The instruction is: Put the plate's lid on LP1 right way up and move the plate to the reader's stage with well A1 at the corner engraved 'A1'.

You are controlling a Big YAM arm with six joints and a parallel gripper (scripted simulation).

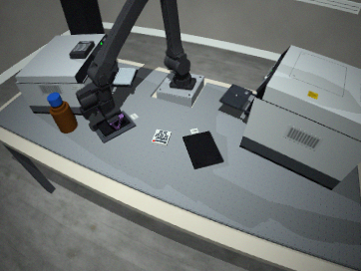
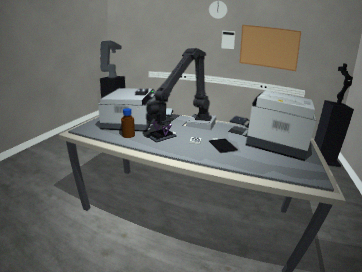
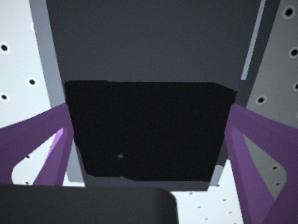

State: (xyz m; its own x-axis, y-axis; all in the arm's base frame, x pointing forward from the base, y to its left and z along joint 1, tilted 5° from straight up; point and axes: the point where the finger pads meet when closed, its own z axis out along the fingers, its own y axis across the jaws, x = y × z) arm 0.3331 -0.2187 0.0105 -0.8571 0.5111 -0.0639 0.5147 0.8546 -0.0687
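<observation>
The lidded plate is right at my hand. Also, from my hand: label 9 cm behind, 6 cm to the left, 3 cm below; then LP1 pad 2 cm below; then brown capped bottle 21 cm to the right, 8 cm above, 6 cm ahead.
</observation>
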